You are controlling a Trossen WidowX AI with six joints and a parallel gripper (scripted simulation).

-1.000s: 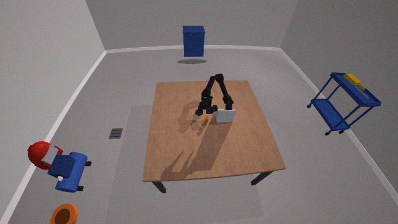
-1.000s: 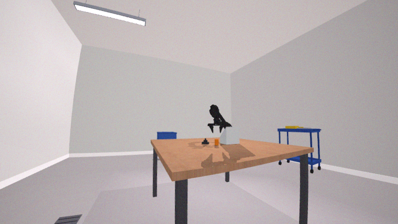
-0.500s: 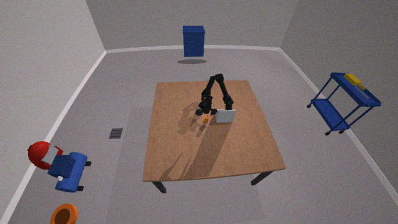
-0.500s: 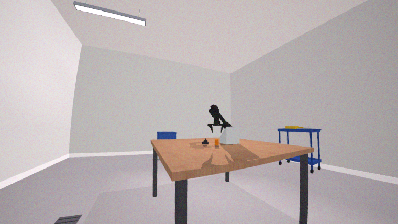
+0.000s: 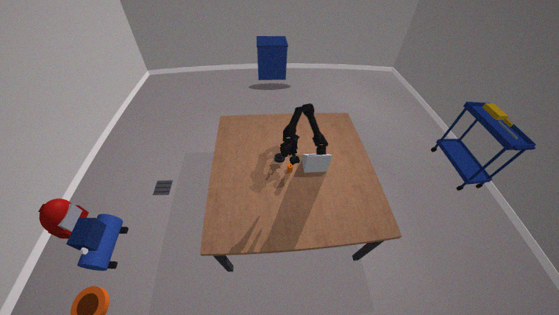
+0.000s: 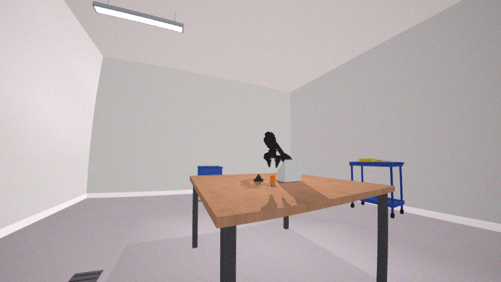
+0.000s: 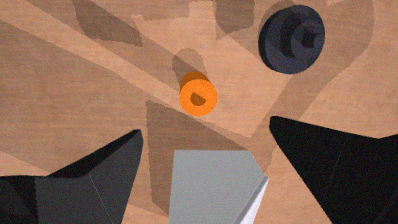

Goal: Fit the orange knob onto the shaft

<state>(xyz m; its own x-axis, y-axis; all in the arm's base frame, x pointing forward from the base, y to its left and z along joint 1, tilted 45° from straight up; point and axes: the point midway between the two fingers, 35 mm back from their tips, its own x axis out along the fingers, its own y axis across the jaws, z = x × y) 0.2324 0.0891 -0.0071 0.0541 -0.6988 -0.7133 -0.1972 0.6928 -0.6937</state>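
My gripper tip is 10 cm above the orange knob. From my gripper tip the other things lie so: dark round pedestal 12 cm to the right, 9 cm below, 8 cm ahead.
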